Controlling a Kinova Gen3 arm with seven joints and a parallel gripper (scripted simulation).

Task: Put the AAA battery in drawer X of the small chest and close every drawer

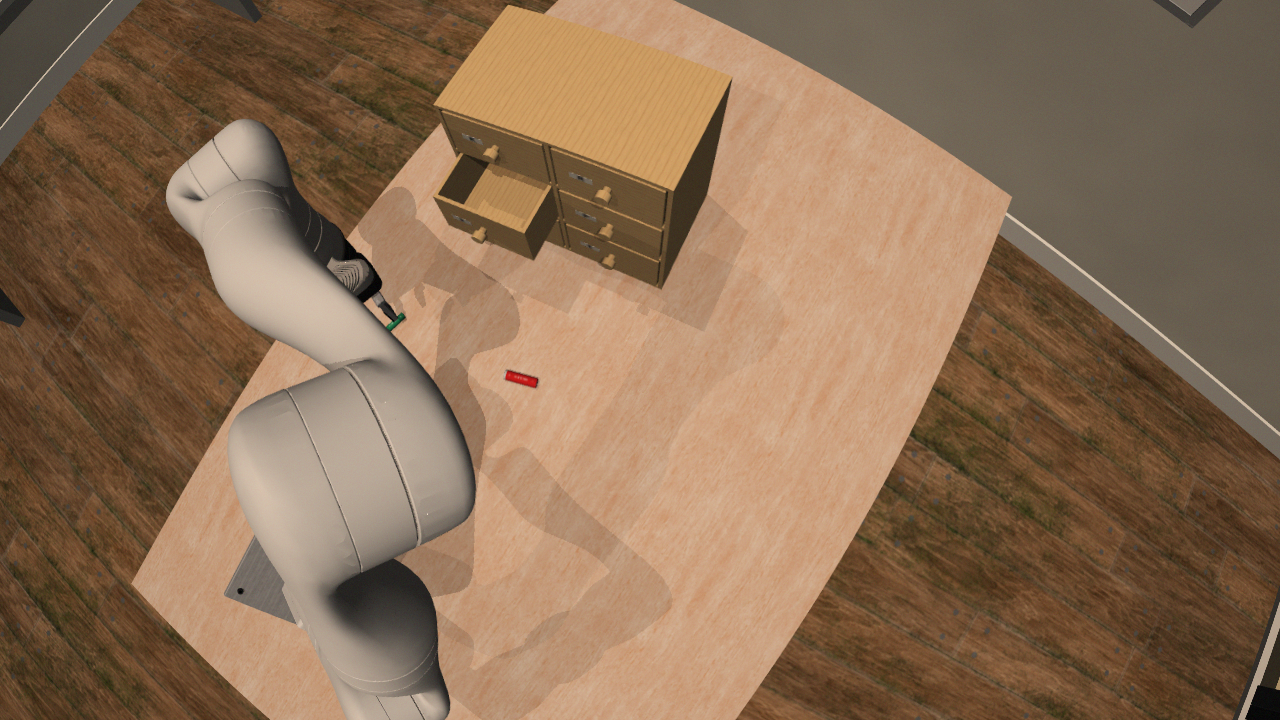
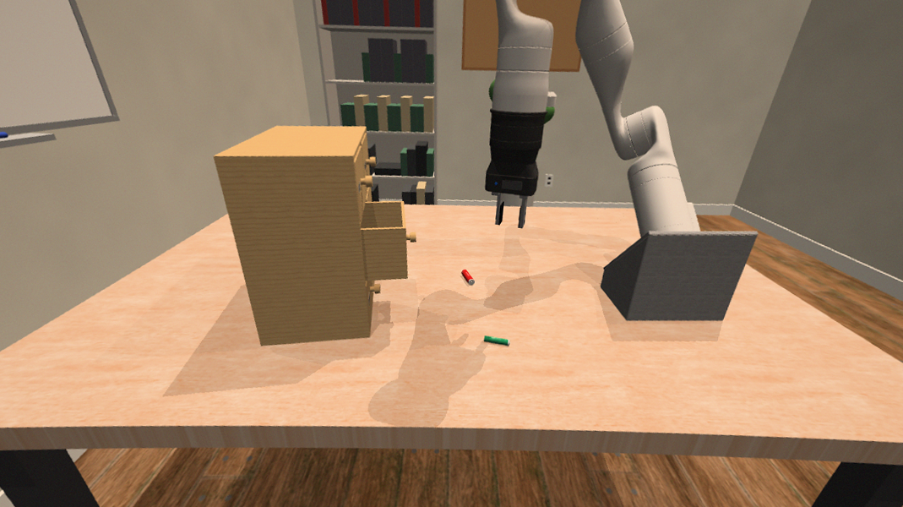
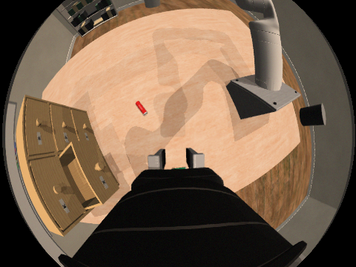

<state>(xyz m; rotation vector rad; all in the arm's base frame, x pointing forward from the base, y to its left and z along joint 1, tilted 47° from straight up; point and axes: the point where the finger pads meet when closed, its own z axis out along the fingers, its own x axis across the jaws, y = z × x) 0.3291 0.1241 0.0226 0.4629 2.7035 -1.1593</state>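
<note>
Now: the green AAA battery 2 cm ahead of my hand, 7 cm to the left of it and 20 cm below it. The rest, counted from my hand: red battery (6 cm ahead, 14 cm to the right, 20 cm below).
</note>
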